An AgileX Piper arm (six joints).
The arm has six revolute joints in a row. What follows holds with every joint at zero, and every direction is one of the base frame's. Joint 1 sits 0.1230 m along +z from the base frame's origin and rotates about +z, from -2.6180 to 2.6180 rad. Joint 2 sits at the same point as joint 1 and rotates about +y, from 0.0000 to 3.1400 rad. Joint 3 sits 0.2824 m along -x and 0.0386 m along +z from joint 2 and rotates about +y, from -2.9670 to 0.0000 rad. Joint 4 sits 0.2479 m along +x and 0.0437 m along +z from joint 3 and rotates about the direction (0.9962, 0, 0.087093), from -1.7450 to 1.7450 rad. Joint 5 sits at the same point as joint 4 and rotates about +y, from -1.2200 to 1.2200 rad. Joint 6 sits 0.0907 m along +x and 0.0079 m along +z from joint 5 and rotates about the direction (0.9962, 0, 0.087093), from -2.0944 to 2.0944 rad. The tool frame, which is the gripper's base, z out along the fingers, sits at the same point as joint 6; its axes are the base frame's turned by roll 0.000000, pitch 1.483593 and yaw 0.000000 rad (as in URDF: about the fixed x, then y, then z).
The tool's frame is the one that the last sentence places.
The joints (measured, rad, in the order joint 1, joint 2, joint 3, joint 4, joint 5, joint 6), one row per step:
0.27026 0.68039 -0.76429 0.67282 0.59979 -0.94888
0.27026 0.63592 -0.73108 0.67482 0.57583 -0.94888
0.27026 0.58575 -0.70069 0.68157 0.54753 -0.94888
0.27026 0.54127 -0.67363 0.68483 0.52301 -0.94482
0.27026 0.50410 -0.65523 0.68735 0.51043 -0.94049
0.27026 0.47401 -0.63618 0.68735 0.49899 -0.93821
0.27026 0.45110 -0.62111 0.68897 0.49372 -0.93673
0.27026 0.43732 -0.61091 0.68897 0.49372 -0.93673
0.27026 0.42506 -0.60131 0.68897 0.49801 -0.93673
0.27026 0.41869 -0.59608 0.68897 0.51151 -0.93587
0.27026 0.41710 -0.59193 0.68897 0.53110 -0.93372
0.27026 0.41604 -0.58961 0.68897 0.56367 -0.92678
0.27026 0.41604 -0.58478 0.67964 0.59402 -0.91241
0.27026 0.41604 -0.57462 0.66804 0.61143 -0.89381
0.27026 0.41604 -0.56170 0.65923 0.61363 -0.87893
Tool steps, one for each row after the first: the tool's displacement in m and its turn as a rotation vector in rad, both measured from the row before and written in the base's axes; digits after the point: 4 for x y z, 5 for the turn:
-0.0080 -0.0033 -0.0036 0.01244 -0.02767 -0.01437
-0.0090 -0.0037 -0.0019 0.02082 -0.03762 -0.01614
-0.0077 -0.0033 -0.0023 0.01919 -0.03114 -0.01529
-0.0069 -0.0025 -0.0013 0.01525 -0.02395 -0.00795
-0.0051 -0.0020 -0.0026 0.00888 -0.01745 -0.00739
-0.0039 -0.0013 -0.0024 0.00673 -0.01003 -0.00304
-0.0023 -0.0006 -0.0021 0.00096 -0.00345 0.00000
-0.0022 -0.0004 -0.0024 -0.00086 0.00044 0.00263
-0.0015 0.0003 -0.0021 -0.00393 0.00882 0.00817
-0.0008 0.0008 -0.0026 -0.00608 0.01737 0.01171
-0.0014 0.0013 -0.0029 -0.00661 0.02795 0.01884
-0.0009 0.0009 -0.0040 -0.00960 0.03191 0.01335
0.0000 0.0004 -0.0048 -0.00525 0.03003 0.00347
0.0008 -0.0001 -0.0046 -0.00094 0.02041 -0.00443

